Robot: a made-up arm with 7 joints.
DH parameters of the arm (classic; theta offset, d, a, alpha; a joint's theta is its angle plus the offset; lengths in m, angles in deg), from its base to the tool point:
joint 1: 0 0.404 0 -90
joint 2: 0 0 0 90
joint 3: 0 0.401 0.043 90
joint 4: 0 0 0.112 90
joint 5: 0 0.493 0 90
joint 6: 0 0 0.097 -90
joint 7: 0 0.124 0 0
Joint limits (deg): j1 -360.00..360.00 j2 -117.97..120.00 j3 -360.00..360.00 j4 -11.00..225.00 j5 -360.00..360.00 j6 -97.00..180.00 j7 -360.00..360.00
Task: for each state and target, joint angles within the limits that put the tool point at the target. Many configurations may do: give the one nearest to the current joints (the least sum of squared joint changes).
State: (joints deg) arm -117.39 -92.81 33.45 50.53 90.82 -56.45 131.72
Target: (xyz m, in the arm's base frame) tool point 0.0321 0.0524 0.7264
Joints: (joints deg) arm -116.31 -99.57 28.24 22.39 102.12 -64.34 131.72
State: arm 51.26 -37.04 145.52 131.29 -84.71 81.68 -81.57
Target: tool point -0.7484 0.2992 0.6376
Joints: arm 21.09 -38.97 130.70 96.60 -77.33 89.95 -81.57
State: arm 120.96 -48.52 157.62 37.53 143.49 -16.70 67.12
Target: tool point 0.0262 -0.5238 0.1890
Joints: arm 125.12 -37.70 157.97 57.89 140.53 -13.63 67.12
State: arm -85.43 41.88 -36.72 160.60 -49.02 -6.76 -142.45
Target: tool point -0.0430 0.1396 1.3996
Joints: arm -75.57 -16.82 -47.55 153.60 -47.42 -26.80 -142.45
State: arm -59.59 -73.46 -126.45 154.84 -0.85 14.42 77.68
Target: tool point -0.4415 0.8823 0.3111
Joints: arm -86.17 -69.52 -136.74 115.58 -0.04 21.82 77.68
